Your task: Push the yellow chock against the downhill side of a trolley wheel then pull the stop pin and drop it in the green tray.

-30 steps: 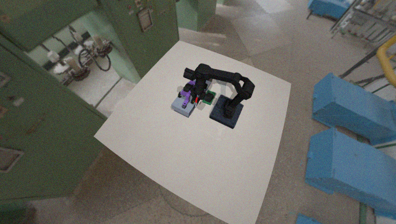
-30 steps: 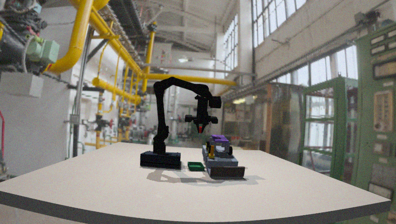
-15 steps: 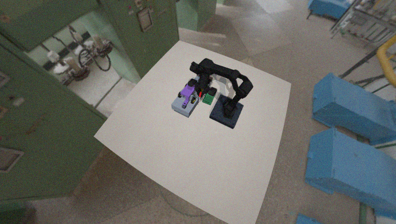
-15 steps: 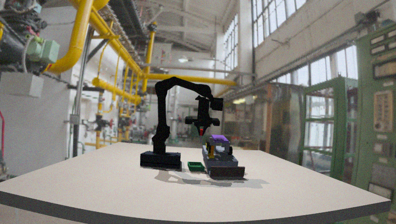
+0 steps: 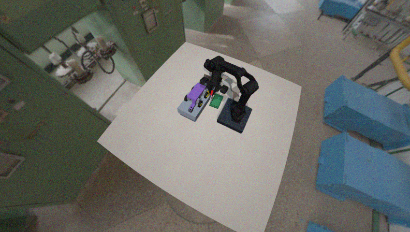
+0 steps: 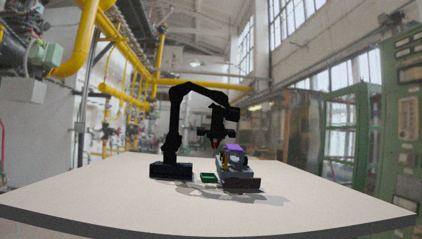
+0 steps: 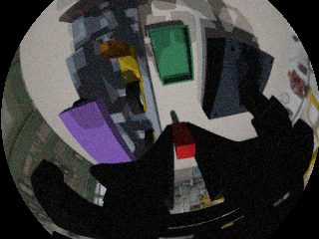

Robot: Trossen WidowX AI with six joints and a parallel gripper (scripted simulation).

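My gripper tip is now 150 mm above the tray, 50 mm to the left of it and 30 mm past it. Also, from my gripper tip: trolley: 110 mm ahead, 30 mm below, 20 mm to the left; yellow chock: 70 mm to the right, 60 mm below, 40 mm ahead; stop pin: right at my gripper tip.
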